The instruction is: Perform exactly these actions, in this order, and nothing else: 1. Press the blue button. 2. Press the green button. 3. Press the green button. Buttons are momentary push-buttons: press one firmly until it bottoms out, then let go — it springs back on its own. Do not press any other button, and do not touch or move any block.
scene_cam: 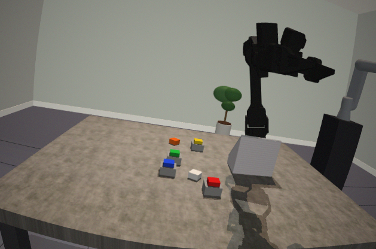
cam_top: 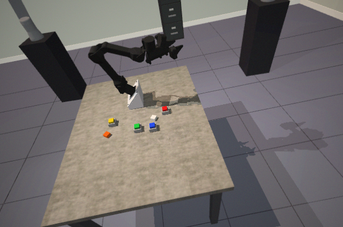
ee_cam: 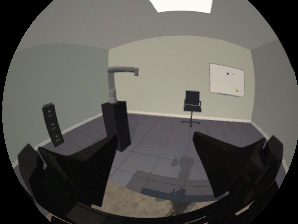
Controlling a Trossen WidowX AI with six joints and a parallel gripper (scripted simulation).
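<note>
Now: the blue button 30 cm ahead of my gripper tip, 24 cm to the right of it and 35 cm below it. From my gripper tip the other things lie so: red button 17 cm ahead, 15 cm to the right, 35 cm below; green button 29 cm ahead, 33 cm to the right, 35 cm below; white block 21 cm ahead, 23 cm to the right, 37 cm below.
</note>
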